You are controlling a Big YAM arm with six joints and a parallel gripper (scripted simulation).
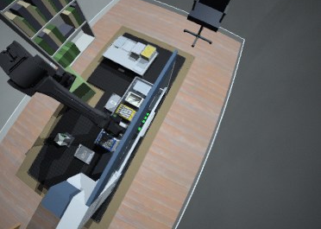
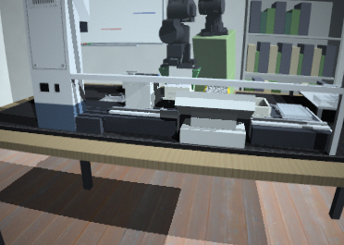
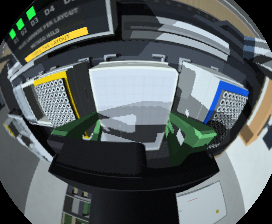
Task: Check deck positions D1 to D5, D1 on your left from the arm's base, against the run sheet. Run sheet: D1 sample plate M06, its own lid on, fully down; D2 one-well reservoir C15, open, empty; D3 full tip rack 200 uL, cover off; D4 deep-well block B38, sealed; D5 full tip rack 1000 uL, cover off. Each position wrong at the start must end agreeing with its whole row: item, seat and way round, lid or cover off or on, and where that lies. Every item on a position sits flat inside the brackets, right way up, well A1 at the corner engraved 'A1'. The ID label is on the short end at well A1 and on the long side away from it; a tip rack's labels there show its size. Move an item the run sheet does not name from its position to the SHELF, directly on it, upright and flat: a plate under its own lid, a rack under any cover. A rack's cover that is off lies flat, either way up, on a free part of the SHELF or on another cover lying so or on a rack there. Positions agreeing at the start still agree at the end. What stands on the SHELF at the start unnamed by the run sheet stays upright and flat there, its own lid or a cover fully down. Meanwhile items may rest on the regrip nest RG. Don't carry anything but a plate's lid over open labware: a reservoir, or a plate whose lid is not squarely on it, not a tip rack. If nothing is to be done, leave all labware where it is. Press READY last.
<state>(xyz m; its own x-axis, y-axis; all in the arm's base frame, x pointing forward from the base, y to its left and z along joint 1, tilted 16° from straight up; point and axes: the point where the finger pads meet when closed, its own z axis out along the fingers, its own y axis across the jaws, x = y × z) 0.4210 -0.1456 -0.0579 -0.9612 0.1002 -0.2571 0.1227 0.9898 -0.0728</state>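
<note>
My hand is 120 mm to the right of the yellow tip rack, 20 mm above it and 10 mm short of it. Round my hand: reservoir: 240 mm to the left, 60 mm below, 40 mm ahead; then sealed block: 10 mm below; then blue tip rack: 130 mm to the right, 20 mm behind.
</note>
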